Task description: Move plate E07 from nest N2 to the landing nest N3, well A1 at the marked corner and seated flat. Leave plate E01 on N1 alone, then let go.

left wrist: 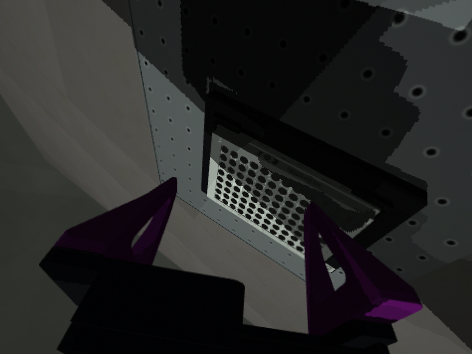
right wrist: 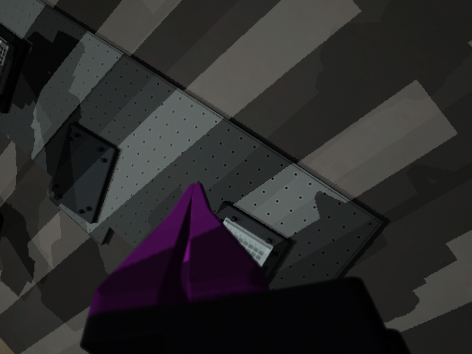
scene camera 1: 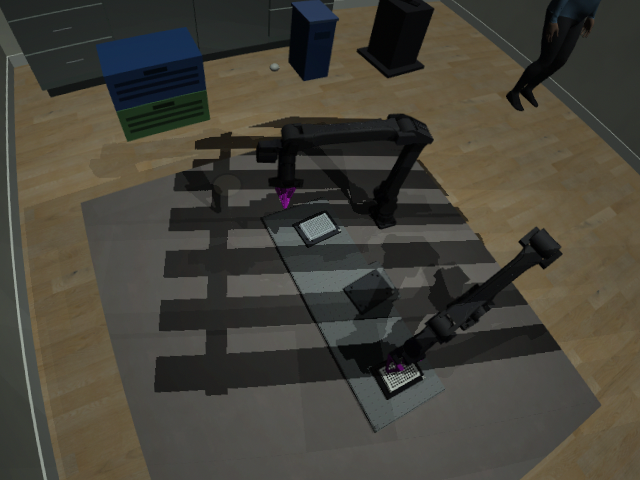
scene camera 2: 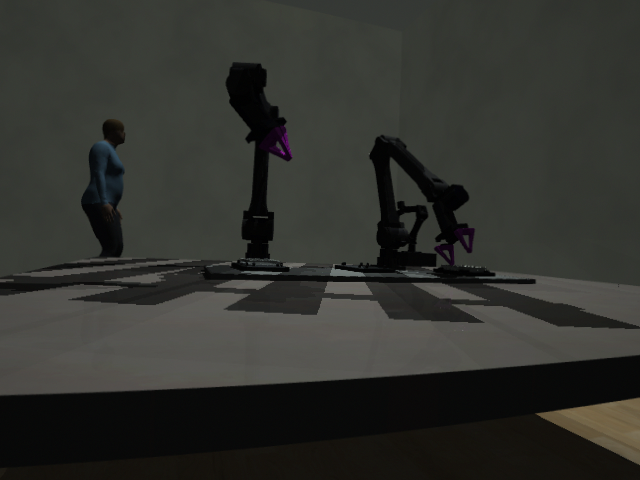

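Plate E07 [scene camera 1: 405, 380] [left wrist: 260, 200], white with round wells, lies in the dark nest N2 [left wrist: 310, 137] at the board's near end; its label is hard to read. My left gripper [scene camera 1: 395, 365] [scene camera 2: 460, 258] [left wrist: 242, 196] is open just above it, one fingertip over the wells and the other beyond the nest's edge. The landing nest N3 [scene camera 1: 369, 292] [right wrist: 85, 175] is a dark, empty plate with small corner posts at mid-board. Plate E01 [scene camera 1: 317, 226] [right wrist: 249, 243] sits on N1 at the far end. My right gripper [scene camera 1: 285, 206] [scene camera 2: 290, 158] [right wrist: 197, 191] is shut and empty, raised near that end.
The perforated board [scene camera 1: 305, 281] [left wrist: 172, 117] [right wrist: 200, 150] lies on a grey table [scene camera 1: 248, 423] crossed by dark shadow bands. Both arm bases stand along its right side in scene camera 1. Blue and green cabinets [scene camera 1: 155, 77] and a person [scene camera 1: 560, 41] are beyond the table.
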